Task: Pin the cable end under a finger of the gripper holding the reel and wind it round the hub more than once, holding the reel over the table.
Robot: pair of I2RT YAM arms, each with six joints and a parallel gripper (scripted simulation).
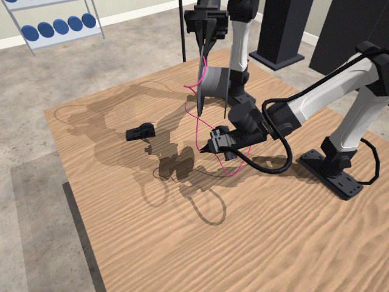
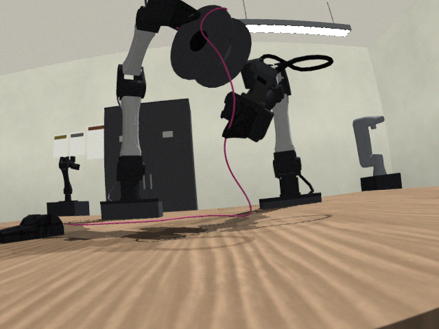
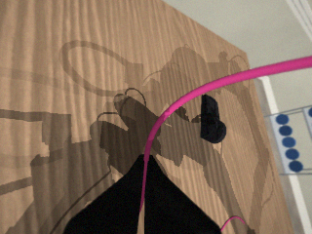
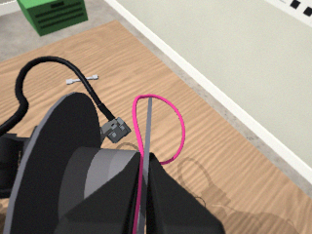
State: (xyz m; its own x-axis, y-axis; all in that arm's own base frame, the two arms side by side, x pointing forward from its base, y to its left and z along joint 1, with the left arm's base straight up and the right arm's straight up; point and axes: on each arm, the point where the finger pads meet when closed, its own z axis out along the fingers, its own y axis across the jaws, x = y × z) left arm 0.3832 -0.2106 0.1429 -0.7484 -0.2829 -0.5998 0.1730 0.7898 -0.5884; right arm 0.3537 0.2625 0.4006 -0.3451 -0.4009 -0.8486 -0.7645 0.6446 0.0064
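The dark grey reel lies 2 cm behind my right hand, 2 cm to the left of it and 7 cm below it. The rest, counted from my right hand: small grey tool: 10 cm ahead, 51 cm to the left, 45 cm below; then small black device: 12 cm ahead, 31 cm to the right, 43 cm below.
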